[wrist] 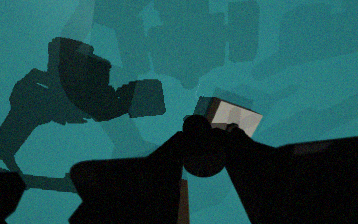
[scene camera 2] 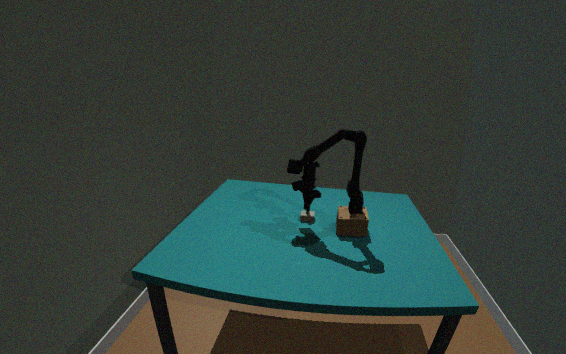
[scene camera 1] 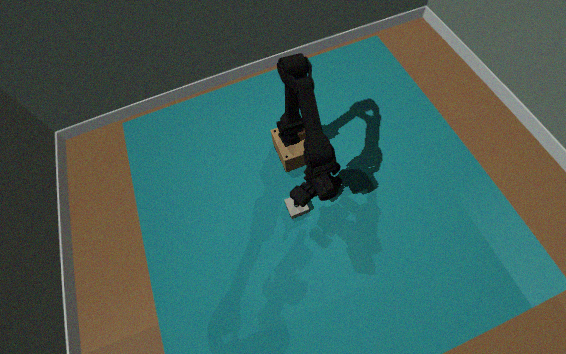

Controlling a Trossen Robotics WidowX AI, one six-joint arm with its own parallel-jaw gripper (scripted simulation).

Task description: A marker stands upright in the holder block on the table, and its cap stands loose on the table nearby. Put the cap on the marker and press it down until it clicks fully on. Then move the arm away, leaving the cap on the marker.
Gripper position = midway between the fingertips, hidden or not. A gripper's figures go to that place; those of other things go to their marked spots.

Labels:
My gripper (wrist: 197, 134) is 11 cm from the lens. A round cap (wrist: 203, 155): 8 cm from the lens.

